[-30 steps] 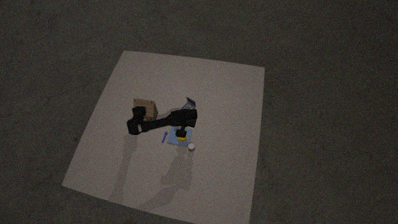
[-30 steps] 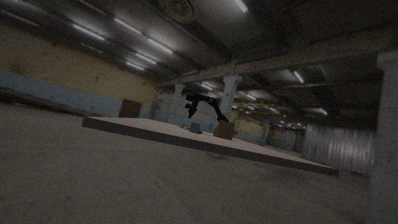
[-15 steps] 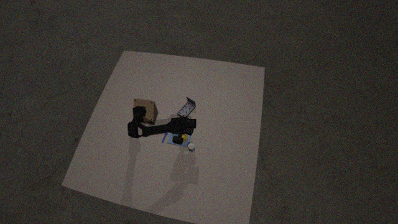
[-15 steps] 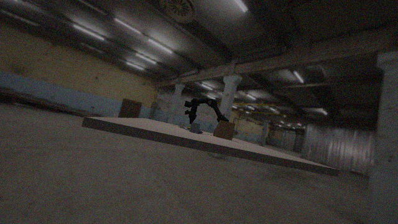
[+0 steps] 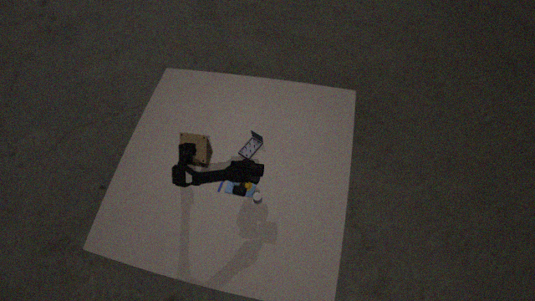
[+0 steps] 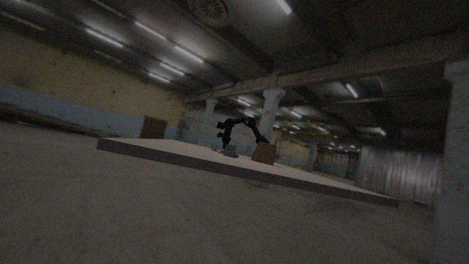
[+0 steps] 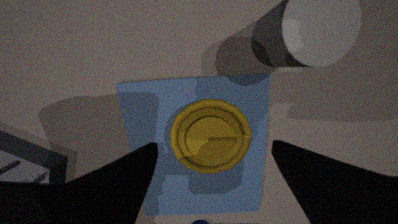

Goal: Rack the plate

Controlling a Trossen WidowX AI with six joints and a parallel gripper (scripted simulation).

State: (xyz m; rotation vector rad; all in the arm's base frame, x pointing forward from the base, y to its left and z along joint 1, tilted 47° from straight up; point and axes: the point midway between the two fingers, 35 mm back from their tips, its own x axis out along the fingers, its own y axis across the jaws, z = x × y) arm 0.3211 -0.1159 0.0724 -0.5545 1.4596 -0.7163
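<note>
The yellow plate lies 2 cm below my gripper tip. Round my gripper tip: blue spoon: 13 cm behind, 4 cm below; then white cup: 7 cm ahead, 6 cm to the right, 1 cm below; then grey dish rack: 2 cm behind, 23 cm to the left, 2 cm below.
</note>
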